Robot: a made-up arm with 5 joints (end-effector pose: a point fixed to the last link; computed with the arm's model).
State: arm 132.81 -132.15 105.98 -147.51 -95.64
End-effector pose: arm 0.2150 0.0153 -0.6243 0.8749 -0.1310 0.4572 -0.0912
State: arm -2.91 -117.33 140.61 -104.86 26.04
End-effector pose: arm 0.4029 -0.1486 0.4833 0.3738 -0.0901 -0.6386 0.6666
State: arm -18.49 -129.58 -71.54 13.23 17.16
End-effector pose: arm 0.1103 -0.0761 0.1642 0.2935 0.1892 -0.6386 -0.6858
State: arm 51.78 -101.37 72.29 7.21 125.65
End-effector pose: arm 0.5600 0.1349 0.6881 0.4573 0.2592 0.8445 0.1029
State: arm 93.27 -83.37 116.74 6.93 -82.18
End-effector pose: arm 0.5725 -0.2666 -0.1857 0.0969 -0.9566 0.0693 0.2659
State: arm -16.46 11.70 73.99 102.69 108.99
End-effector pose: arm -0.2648 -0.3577 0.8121 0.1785 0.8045 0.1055 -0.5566
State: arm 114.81 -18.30 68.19 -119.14 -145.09
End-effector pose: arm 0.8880 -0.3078 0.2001 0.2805 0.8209 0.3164 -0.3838
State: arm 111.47 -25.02 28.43 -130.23 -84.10
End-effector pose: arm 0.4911 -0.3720 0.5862 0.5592 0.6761 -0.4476 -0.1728
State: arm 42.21 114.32 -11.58 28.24 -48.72
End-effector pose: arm 0.3214 -0.0381 0.2153 0.7471 0.4182 0.3537 0.3767
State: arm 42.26 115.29 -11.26 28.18 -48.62
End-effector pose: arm 0.3202 -0.0347 0.2186 0.7427 0.4202 0.3517 0.3849
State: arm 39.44 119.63 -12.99 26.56 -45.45
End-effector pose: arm 0.2906 -0.0284 0.2323 0.7141 0.4163 0.3404 0.4483
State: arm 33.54 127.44 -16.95 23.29 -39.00
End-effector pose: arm 0.2333 -0.0273 0.2491 0.6500 0.3949 0.3210 0.5643
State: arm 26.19 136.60 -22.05 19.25 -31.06
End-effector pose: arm 0.1724 -0.0393 0.2544 0.5566 0.3488 0.3038 0.6901
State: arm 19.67 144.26 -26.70 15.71 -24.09
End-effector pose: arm 0.1326 -0.0582 0.2480 0.4640 0.2932 0.2977 0.7811
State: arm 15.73 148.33 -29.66 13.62 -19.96
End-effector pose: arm 0.1166 -0.0722 0.2404 0.4081 0.2551 0.2998 0.8237
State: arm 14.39 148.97 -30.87 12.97 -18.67
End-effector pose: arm 0.1133 -0.0783 0.2365 0.3949 0.2429 0.3030 0.8326
